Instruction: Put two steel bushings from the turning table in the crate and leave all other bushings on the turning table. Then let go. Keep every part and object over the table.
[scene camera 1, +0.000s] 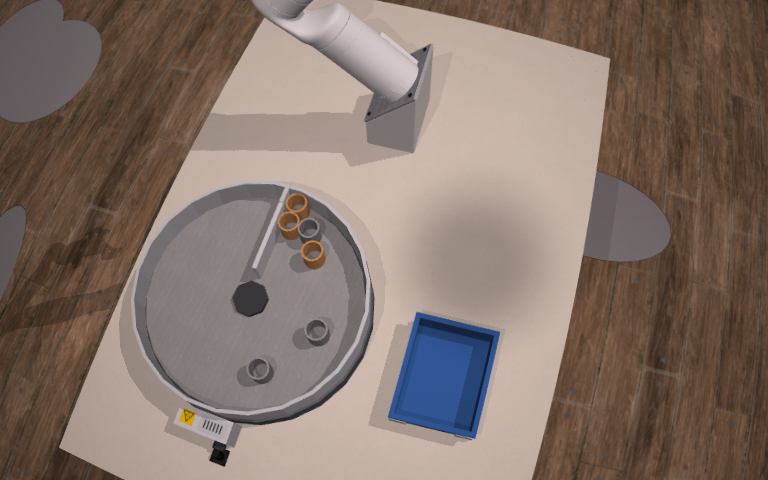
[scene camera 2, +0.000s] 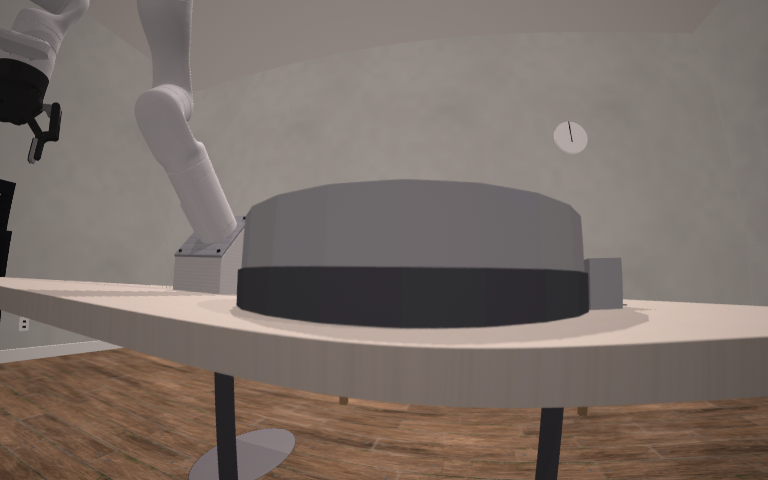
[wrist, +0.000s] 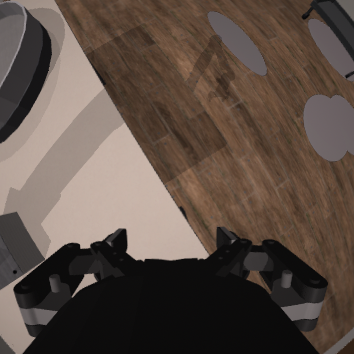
In view: the gripper (wrist: 171, 237) and a blue crate (scene camera 1: 442, 385).
